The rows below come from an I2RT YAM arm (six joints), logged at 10 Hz.
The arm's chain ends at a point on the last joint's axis. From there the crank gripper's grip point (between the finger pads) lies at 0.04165 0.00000 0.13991 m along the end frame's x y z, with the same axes.
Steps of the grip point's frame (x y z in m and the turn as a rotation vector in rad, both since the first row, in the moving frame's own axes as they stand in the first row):
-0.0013 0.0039 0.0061 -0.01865 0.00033 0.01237
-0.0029 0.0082 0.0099 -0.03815 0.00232 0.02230
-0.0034 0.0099 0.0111 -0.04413 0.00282 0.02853
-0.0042 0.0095 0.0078 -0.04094 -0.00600 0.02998
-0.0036 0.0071 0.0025 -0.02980 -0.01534 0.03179
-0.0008 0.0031 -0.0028 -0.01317 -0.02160 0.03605
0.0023 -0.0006 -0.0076 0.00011 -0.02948 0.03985
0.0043 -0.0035 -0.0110 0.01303 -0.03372 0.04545
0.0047 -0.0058 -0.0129 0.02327 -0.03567 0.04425
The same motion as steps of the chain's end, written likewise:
-0.0013 0.0008 0.0061 -0.01865 0.00033 0.01237
-0.0032 0.0019 0.0101 -0.03815 0.00232 0.02230
-0.0037 0.0025 0.0114 -0.04413 0.00282 0.02853
-0.0033 0.0025 0.0077 -0.04094 -0.00600 0.02998
-0.0014 0.0016 0.0020 -0.02980 -0.01534 0.03179
0.0023 -0.0002 -0.0036 -0.01317 -0.02160 0.03605
0.0065 -0.0022 -0.0088 0.00011 -0.02948 0.03985
0.0090 -0.0035 -0.0123 0.01303 -0.03372 0.04545
0.0097 -0.0043 -0.0143 0.02327 -0.03567 0.04425

